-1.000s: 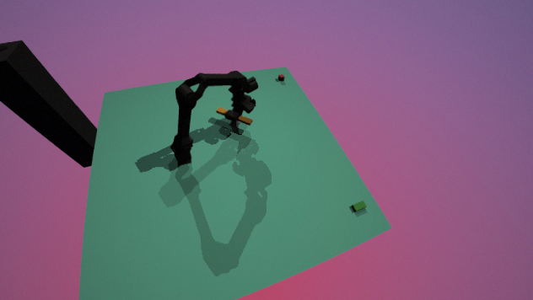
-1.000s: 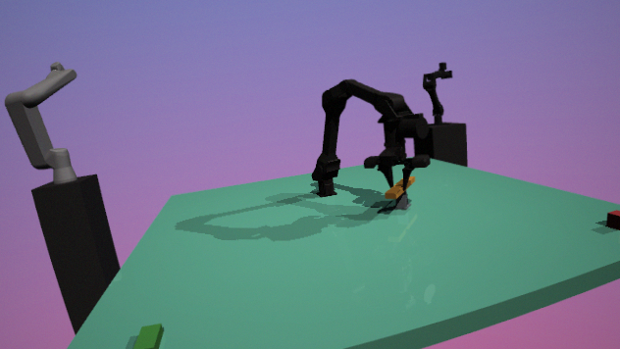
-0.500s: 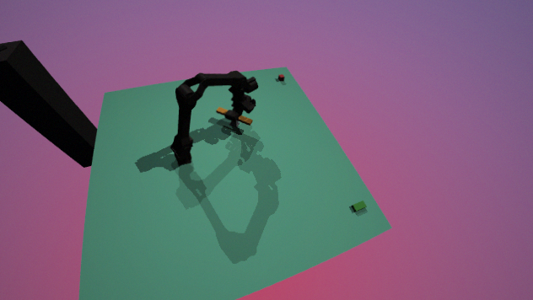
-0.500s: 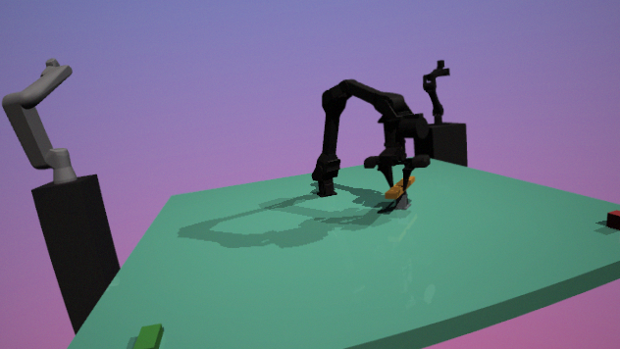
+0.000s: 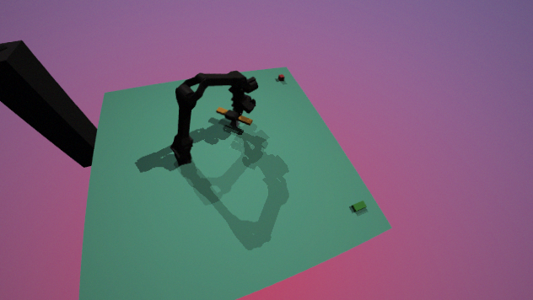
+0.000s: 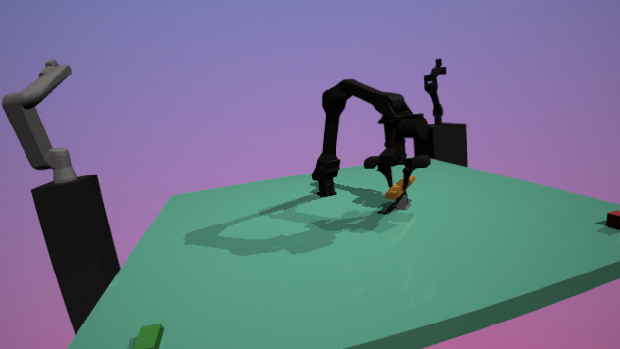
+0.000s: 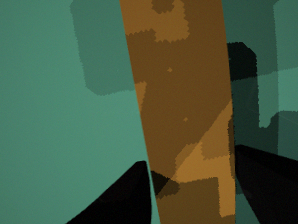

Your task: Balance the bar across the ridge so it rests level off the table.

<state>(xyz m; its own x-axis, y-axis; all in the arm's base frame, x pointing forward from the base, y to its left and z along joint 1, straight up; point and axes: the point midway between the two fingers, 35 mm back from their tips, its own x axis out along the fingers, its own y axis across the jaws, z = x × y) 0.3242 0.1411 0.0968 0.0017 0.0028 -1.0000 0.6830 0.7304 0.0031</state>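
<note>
Right now my gripper tip is 20 mm to the right of the bar and 20 mm past it. Also, from my gripper tip: red block (420 mm ahead, 360 mm to the left, 50 mm below); then green block (640 mm to the right, 420 mm ahead, 50 mm below).
</note>
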